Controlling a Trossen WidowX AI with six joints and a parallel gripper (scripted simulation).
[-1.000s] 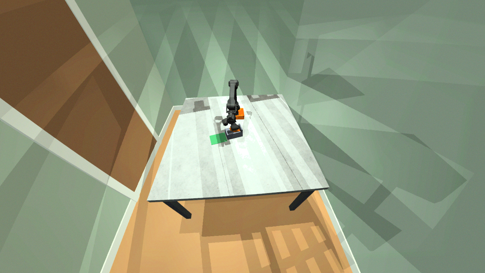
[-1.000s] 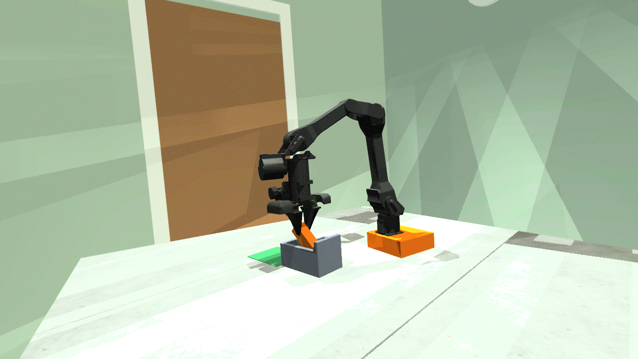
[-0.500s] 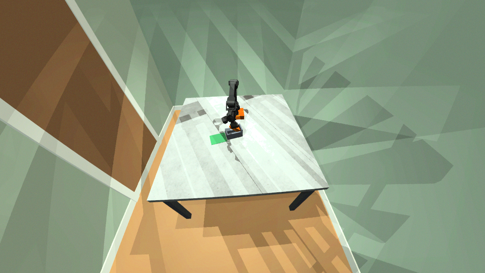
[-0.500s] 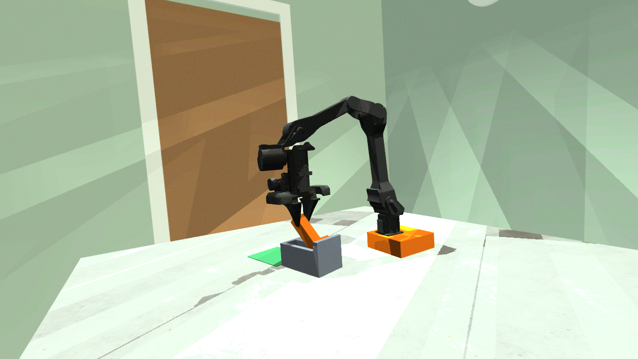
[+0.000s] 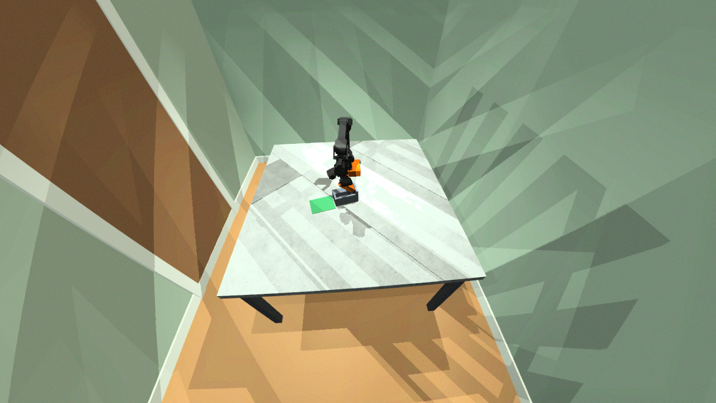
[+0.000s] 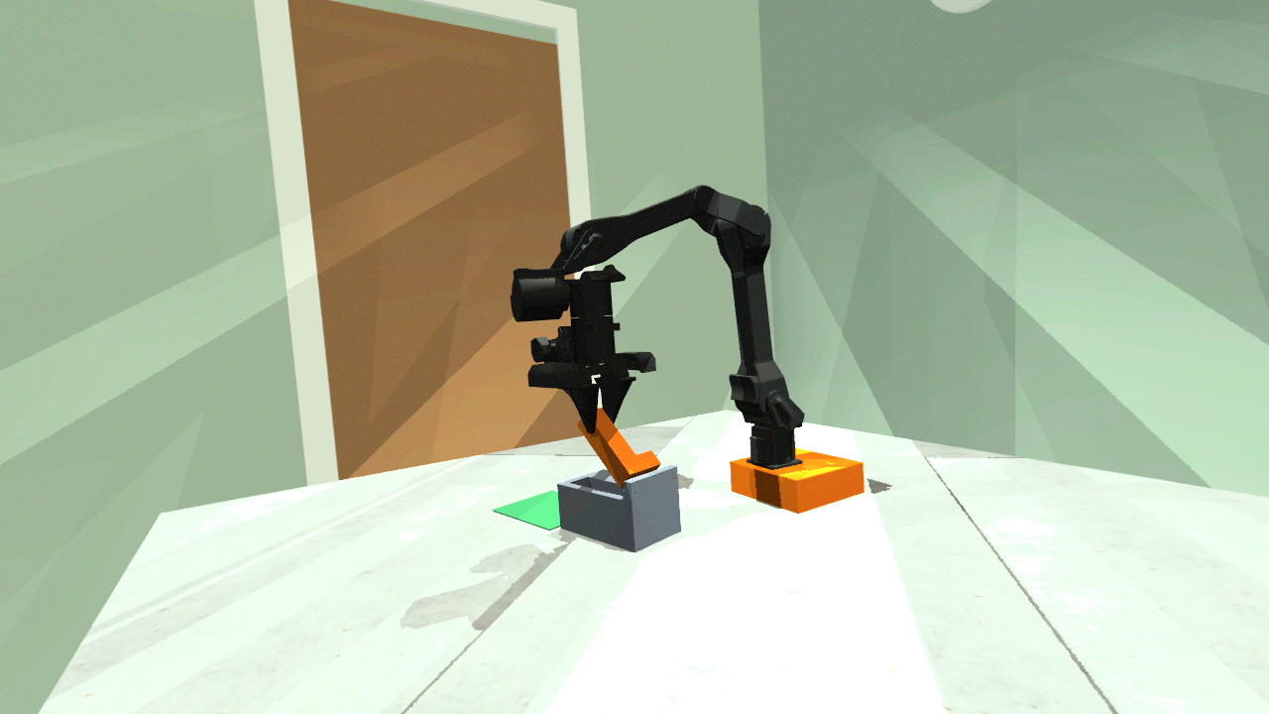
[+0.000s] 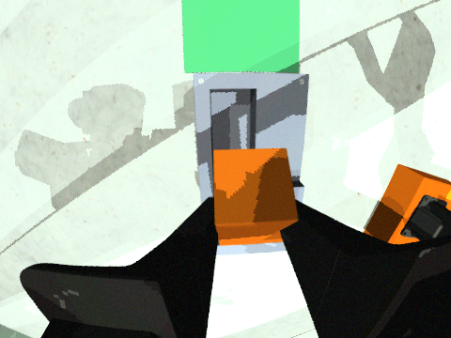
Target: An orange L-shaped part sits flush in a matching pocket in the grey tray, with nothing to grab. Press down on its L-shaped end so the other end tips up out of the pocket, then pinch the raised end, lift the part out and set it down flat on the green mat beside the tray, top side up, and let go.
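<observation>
The green mat lies 15 cm below my gripper tip, 14 cm to the right of it and 3 cm ahead of it. From my gripper tip the other things lie so: orange L-shaped part: 3 cm below, 2 cm to the left, 2 cm behind.
</observation>
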